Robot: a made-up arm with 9 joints. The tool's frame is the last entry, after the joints. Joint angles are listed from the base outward.
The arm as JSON. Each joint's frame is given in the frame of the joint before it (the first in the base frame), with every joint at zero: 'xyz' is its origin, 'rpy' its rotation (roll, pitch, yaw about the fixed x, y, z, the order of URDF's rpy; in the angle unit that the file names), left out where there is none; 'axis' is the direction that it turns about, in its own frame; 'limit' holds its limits. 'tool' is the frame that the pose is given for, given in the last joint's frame.
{
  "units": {
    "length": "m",
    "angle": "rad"
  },
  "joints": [
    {
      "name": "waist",
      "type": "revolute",
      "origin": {
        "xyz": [
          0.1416,
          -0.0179,
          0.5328
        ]
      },
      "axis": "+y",
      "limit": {
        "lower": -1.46,
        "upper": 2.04
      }
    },
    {
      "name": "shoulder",
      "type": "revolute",
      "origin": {
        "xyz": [
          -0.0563,
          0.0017,
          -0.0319
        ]
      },
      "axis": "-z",
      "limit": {
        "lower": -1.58,
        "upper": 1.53
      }
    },
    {
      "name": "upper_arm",
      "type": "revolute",
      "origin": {
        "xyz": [
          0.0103,
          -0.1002,
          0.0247
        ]
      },
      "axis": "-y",
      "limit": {
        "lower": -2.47,
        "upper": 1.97
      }
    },
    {
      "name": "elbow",
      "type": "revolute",
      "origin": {
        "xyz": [
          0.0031,
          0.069,
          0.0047
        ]
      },
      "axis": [
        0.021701,
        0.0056,
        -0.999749
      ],
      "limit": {
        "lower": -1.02,
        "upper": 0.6
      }
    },
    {
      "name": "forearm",
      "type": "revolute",
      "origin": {
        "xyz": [
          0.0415,
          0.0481,
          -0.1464
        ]
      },
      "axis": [
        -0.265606,
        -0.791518,
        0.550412
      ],
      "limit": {
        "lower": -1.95,
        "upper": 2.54
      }
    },
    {
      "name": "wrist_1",
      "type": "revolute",
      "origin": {
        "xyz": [
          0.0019,
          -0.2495,
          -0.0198
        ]
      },
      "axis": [
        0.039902,
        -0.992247,
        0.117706
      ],
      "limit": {
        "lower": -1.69,
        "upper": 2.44
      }
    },
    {
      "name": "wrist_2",
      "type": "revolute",
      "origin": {
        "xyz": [
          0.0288,
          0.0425,
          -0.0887
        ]
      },
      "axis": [
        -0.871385,
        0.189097,
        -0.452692
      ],
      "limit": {
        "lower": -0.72,
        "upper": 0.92
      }
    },
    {
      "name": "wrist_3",
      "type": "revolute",
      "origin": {
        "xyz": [
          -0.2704,
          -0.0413,
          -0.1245
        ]
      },
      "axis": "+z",
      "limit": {
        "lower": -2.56,
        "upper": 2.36
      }
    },
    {
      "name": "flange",
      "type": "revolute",
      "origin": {
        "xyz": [
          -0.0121,
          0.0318,
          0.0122
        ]
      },
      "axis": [
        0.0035,
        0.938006,
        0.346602
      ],
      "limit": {
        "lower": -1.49,
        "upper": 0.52
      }
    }
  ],
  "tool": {
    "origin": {
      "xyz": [
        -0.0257,
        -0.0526,
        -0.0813
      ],
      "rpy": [
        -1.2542,
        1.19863,
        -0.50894
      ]
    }
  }
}
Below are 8 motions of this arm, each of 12 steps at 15 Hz.
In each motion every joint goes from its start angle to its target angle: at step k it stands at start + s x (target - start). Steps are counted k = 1, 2, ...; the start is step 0. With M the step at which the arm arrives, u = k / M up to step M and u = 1 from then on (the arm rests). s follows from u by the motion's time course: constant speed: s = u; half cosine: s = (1 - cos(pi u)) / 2; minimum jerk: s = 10 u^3 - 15 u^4 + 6 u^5.
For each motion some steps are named. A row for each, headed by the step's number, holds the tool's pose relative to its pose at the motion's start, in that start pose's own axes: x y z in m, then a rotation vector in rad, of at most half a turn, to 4 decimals.
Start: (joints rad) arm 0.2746 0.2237 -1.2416 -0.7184 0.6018 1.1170 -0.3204 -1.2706 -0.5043
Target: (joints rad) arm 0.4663 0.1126 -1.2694 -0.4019 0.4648 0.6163 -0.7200 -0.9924 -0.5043
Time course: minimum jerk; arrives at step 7
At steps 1, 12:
1: -0.0067 -0.0062 -0.0034 -0.0115 0.0116 -0.0064
12: -0.3867 -0.1426 -0.0659 -0.2688 0.6145 -0.1709

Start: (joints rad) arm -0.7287 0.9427 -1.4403 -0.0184 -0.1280 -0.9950 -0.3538 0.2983 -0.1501
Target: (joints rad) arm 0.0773 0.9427 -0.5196 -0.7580 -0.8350 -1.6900 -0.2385 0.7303 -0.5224
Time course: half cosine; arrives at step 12
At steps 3, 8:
3: -0.0362 0.0316 0.0081 0.0471 0.0061 0.0640
8: -0.2228 0.1403 0.0905 0.3772 0.0963 0.2750

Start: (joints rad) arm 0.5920 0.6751 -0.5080 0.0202 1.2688 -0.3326 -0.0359 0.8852 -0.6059
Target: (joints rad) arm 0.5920 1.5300 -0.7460 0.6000 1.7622 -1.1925 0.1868 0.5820 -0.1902
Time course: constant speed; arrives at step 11
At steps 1, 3, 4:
1: -0.0583 0.0231 0.0282 0.0728 0.1790 0.0555
3: -0.1635 0.0573 0.1148 0.2336 0.5221 0.1909
4: -0.2077 0.0661 0.1708 0.3214 0.6848 0.2711

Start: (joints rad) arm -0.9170 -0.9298 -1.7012 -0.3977 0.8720 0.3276 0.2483 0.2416 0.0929
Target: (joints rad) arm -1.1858 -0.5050 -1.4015 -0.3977 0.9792 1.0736 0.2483 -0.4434 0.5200
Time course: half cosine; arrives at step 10
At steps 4, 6, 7, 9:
4: 0.1319 -0.0977 0.0668 0.3029 -0.0512 -0.3202
6: 0.2002 -0.2417 0.1154 0.5391 -0.1836 -0.5746
7: 0.2098 -0.3176 0.1323 0.6232 -0.2705 -0.6806
9: 0.2002 -0.4198 0.1496 0.7029 -0.4065 -0.8109

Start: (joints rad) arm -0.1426 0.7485 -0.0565 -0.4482 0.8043 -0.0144 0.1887 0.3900 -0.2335
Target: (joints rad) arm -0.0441 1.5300 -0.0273 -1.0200 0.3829 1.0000 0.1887 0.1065 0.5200
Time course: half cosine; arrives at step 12
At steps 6, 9, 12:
6: 0.0315 0.0474 0.0181 0.1294 0.1845 -0.0020
9: 0.0463 0.0565 0.0294 0.2289 0.3075 0.0091
12: 0.0499 0.0543 0.0323 0.2693 0.3545 0.0156

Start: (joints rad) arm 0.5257 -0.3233 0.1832 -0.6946 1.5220 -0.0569 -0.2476 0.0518 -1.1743
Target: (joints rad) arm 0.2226 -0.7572 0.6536 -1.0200 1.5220 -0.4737 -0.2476 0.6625 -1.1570
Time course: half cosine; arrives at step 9
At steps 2, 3, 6, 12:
2: 0.0401 -0.0087 -0.0047 -0.0329 -0.1046 0.1268
3: 0.0856 -0.0166 -0.0058 -0.0756 -0.2230 0.2705
6: 0.2483 -0.0266 0.0282 -0.2868 -0.6589 0.8023
12: 0.3197 -0.0205 0.0648 -0.4237 -0.8686 1.0588

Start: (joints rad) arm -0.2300 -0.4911 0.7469 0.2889 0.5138 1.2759 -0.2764 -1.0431 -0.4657
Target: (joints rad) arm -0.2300 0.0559 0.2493 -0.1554 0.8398 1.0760 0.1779 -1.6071 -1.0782
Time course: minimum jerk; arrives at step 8
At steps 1, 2, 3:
1: -0.0014 -0.0032 0.0009 0.0033 0.0045 -0.0127
2: -0.0098 -0.0204 0.0060 0.0199 0.0280 -0.0853
3: -0.0294 -0.0539 0.0163 0.0466 0.0660 -0.2435

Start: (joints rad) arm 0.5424 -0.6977 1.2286 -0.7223 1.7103 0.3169 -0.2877 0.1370 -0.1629
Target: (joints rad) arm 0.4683 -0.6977 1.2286 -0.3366 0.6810 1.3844 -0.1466 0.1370 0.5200
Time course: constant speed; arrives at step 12
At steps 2, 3, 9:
2: -0.0284 0.0289 -0.0080 0.0040 0.1181 0.0232
3: -0.0440 0.0416 -0.0110 0.0058 0.1813 0.0325
9: -0.1556 0.0893 -0.0145 0.0121 0.6190 0.0685

